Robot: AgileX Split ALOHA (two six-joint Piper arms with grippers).
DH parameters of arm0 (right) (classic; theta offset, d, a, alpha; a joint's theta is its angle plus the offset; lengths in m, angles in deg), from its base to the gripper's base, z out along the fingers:
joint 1: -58.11 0.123 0 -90
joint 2: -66.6 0 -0.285 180
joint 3: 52.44 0 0.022 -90
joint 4: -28.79 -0.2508 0 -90
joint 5: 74.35 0 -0.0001 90
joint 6: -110.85 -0.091 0 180
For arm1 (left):
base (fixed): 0 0 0 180
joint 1: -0.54 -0.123 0 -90
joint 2: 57.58 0 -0.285 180
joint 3: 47.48 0 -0.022 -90
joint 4: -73.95 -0.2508 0 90
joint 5: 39.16 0 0.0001 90
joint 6: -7.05 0.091 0 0
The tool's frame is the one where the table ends.
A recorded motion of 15 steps. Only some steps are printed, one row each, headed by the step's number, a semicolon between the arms.
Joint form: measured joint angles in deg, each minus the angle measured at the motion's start. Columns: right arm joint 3, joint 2, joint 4, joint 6, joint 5, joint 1; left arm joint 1, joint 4, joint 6, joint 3, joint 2, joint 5.
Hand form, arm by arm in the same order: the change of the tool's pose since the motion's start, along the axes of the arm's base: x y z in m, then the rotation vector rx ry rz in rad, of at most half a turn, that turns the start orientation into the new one. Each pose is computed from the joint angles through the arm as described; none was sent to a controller.
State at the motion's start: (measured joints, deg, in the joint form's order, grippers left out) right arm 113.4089 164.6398 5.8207 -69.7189 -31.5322 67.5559; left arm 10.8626 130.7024 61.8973 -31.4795 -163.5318 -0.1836
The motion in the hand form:
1: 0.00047 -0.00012 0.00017 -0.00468 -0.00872 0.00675; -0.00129 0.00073 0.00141 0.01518 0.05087 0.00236
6: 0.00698 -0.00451 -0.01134 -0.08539 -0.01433 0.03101; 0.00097 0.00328 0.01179 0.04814 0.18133 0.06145
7: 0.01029 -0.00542 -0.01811 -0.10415 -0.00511 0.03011; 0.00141 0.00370 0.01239 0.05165 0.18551 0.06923
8: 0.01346 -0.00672 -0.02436 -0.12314 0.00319 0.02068; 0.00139 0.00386 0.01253 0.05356 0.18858 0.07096
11: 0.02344 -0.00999 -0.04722 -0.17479 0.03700 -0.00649; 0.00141 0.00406 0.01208 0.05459 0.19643 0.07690
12: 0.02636 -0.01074 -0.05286 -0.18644 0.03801 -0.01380; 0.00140 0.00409 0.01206 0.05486 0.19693 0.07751
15: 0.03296 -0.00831 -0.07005 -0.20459 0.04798 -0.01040; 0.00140 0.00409 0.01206 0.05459 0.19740 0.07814
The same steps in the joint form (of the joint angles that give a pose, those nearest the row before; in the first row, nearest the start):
1: 0.00 0.00 0.05 0.57 -0.33 0.00; 0.00 -4.31 -5.35 -0.99 0.00 2.09
6: 0.00 1.92 4.84 0.57 -1.91 0.00; 0.00 -14.51 -20.98 -5.26 -0.25 7.67
7: 0.00 3.10 6.06 0.09 -2.54 0.00; 0.00 -15.12 -21.92 -5.48 -0.25 7.72
8: 0.00 4.19 7.65 -1.12 -3.27 0.00; 0.00 -15.40 -22.29 -5.56 -0.25 7.85
11: 0.00 8.15 12.05 -4.77 -5.54 0.00; 0.00 -15.72 -22.98 -5.61 -0.32 7.97
12: 0.00 9.17 13.10 -5.64 -6.52 0.00; 0.00 -15.76 -23.05 -5.61 -0.32 7.97
15: 0.00 12.19 14.24 -6.29 -8.88 0.46; 0.00 -15.76 -23.10 -5.61 -0.32 7.97

